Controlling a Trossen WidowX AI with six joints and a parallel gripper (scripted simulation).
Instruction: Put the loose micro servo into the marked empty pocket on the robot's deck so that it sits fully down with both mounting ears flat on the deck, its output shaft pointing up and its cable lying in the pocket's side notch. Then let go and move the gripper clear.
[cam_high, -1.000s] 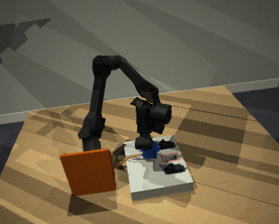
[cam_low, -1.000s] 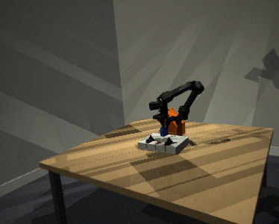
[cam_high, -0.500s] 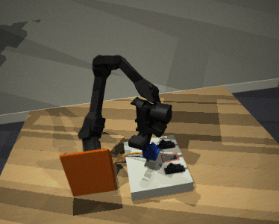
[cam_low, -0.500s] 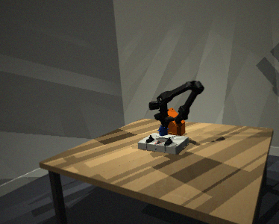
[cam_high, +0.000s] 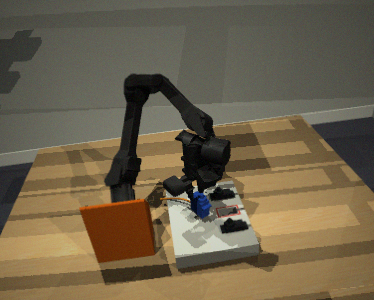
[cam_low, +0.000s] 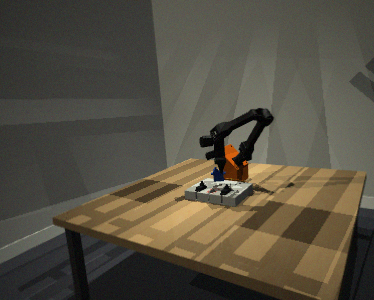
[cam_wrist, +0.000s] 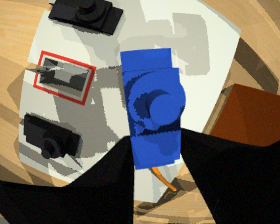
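The pale grey deck is 1 cm behind my gripper tip and 10 cm below it.
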